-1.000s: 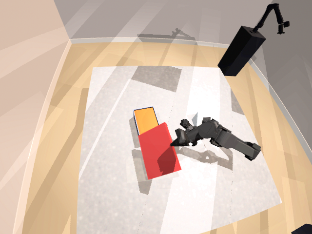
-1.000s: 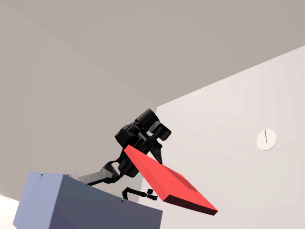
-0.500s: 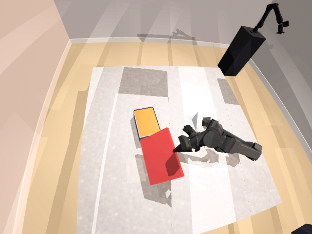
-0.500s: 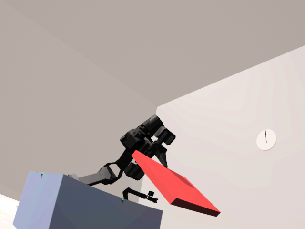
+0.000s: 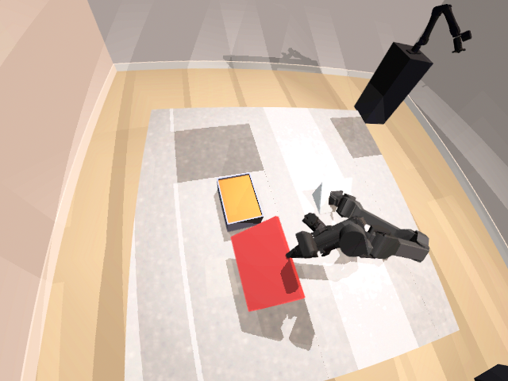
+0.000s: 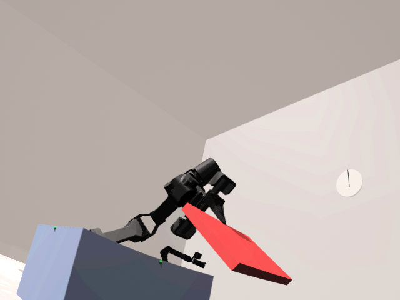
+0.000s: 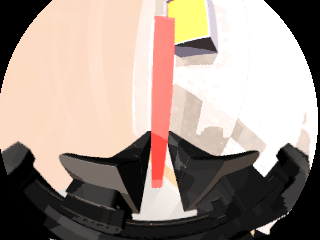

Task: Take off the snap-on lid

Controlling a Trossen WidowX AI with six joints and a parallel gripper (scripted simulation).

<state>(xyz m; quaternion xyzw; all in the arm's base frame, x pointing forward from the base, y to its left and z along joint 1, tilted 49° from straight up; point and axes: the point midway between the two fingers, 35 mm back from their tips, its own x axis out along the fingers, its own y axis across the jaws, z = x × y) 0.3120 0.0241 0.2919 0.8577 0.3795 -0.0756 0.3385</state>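
The red lid lies 60 mm ahead of my gripper tip, 50 mm below it and 10 mm to the left of it. Round my gripper tip: storage box (260 mm to the right, 180 mm below, 100 mm ahead).
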